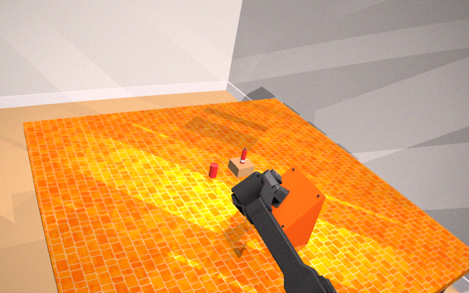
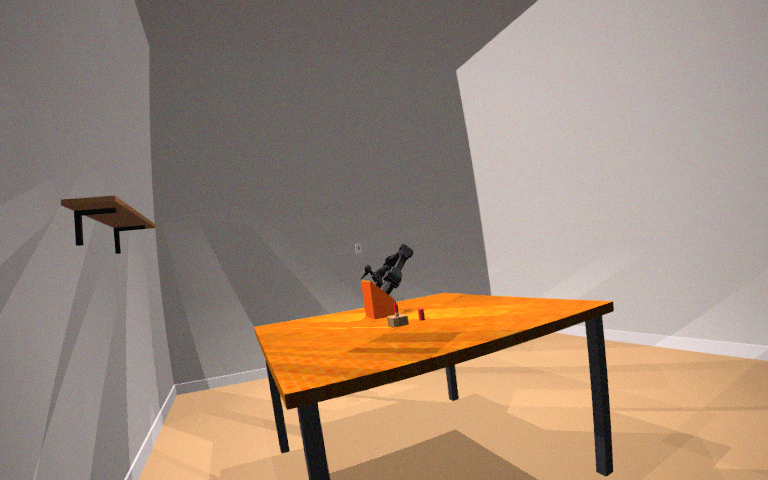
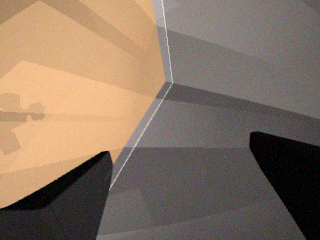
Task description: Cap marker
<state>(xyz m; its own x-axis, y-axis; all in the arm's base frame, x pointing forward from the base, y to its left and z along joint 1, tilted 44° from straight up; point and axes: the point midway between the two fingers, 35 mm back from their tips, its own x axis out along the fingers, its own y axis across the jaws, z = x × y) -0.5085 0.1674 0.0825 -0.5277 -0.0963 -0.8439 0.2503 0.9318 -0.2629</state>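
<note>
My gripper tip is now 830 mm short of the red cap, 140 mm to the left of it and 120 mm above it. Also, from my gripper tip: holder block: 810 mm ahead, 260 mm to the right, 130 mm below.
</note>
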